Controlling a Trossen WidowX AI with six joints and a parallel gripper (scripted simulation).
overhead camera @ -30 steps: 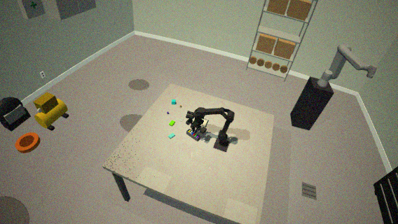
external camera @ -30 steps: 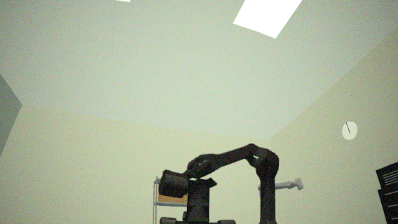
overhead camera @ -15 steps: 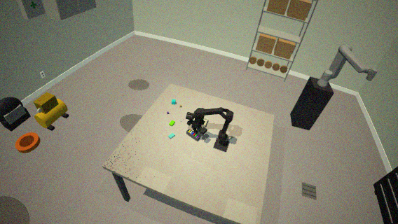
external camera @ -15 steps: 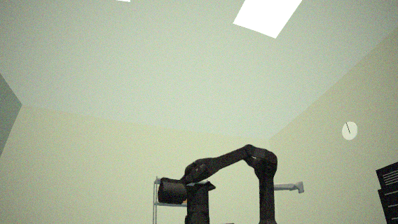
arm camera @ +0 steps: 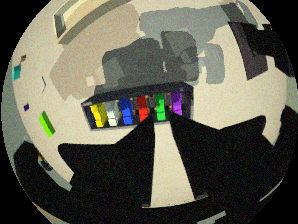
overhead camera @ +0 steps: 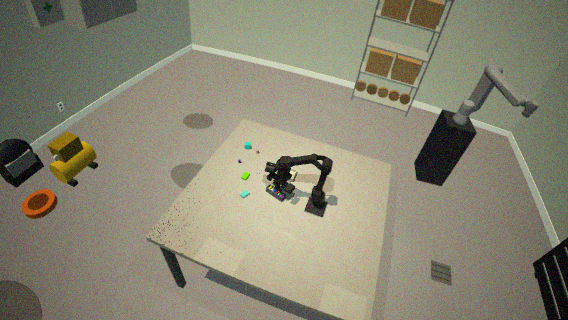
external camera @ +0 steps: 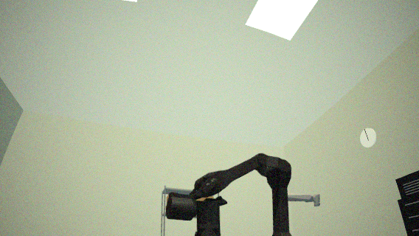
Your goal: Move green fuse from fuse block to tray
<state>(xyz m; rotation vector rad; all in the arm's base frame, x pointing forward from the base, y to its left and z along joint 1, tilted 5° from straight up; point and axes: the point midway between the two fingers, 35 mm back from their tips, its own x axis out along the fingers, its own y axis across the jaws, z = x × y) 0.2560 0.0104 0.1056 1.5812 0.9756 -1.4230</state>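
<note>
My gripper tip is 40 mm above the green fuse. Round my gripper tip: tray (220 mm to the right, 60 mm below, 10 mm ahead); then purple fuse (40 mm below, 20 mm behind, 10 mm to the left); then red fuse (40 mm below, 20 mm ahead, 10 mm to the right).
</note>
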